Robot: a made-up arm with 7 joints.
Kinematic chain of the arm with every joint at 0, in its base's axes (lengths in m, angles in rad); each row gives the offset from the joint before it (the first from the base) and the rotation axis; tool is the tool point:
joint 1: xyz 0 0 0.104 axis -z
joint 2: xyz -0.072 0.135 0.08 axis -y
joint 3: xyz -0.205 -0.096 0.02 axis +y
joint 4: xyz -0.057 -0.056 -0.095 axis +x
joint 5: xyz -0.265 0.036 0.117 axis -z
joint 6: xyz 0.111 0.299 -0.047 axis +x
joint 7: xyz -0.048 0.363 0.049 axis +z
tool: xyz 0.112 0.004 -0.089
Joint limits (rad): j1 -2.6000..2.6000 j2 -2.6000..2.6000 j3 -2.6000..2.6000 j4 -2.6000..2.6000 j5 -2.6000..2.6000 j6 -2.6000..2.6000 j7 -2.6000..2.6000
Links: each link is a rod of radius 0.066 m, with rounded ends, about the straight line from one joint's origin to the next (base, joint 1, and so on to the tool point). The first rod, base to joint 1, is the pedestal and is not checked.
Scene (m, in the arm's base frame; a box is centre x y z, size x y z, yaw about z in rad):
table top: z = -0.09
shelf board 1: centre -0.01 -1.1 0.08 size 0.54 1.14 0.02 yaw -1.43
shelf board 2: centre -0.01 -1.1 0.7 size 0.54 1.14 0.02 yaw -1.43
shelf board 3: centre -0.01 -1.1 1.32 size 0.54 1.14 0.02 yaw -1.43
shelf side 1: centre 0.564 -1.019 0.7 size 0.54 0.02 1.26 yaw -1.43
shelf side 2: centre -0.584 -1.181 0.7 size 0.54 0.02 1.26 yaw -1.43
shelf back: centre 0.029 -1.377 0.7 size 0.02 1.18 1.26 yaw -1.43
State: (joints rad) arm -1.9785 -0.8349 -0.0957 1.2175 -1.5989 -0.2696 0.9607
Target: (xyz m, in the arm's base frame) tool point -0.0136 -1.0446 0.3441
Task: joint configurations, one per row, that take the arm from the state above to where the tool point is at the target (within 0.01 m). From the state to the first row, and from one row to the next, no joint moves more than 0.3 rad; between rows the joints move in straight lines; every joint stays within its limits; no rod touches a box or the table.
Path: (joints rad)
1: -2.1028 -0.9512 -0.1573 1.1219 -1.4444 -0.5121 0.9135
2: -2.2271 -1.0674 -0.2188 1.0264 -1.2898 -0.7545 0.8663
3: -2.3514 -1.1837 -0.2804 0.9308 -1.1353 -0.9970 0.8190
4: -2.4757 -1.2999 -0.3420 0.8352 -0.9807 -1.2395 0.7718
5: -2.6000 -1.4162 -0.4035 0.7396 -0.8262 -1.4820 0.7246
6: -2.4024 -1.2031 -0.4651 0.8793 -0.9830 -1.6843 0.7842
7: -2.2048 -0.9901 -0.5266 1.0190 -1.1397 -1.8866 0.8437
8: -2.0072 -0.7771 -0.5882 1.1587 -1.2965 -2.0890 0.9033
9: -1.9872 -0.7344 -0.5592 1.1425 -1.3686 -1.7942 0.9058
10: -1.9673 -0.6918 -0.5302 1.1262 -1.4407 -1.4993 0.9083
11: -1.9473 -0.6492 -0.5012 1.1100 -1.5128 -1.2045 0.9108

